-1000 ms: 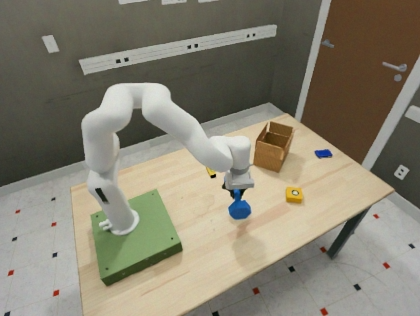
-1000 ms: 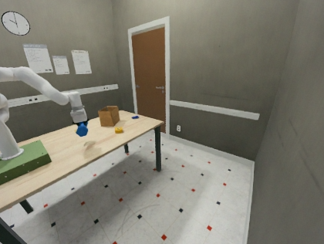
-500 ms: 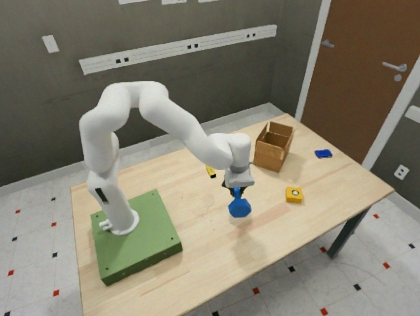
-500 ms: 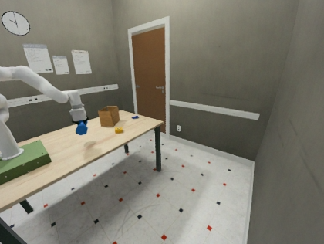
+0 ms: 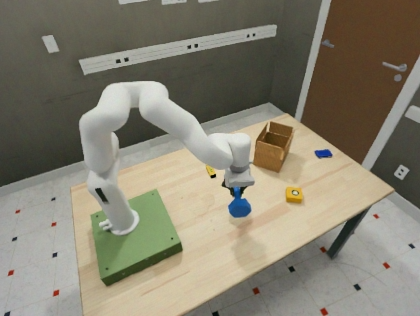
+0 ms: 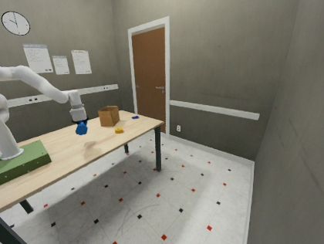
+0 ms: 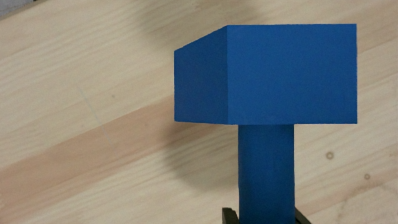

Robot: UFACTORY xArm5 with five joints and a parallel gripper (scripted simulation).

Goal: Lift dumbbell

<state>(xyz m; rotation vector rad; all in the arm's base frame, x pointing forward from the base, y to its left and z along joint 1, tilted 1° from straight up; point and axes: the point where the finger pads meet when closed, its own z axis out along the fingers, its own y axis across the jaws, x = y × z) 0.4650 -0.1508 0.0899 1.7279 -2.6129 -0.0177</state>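
Now: the blue dumbbell right at my hand. From my hand the other things lie so: cardboard box: 390 mm ahead, 230 mm to the left, 100 mm below.
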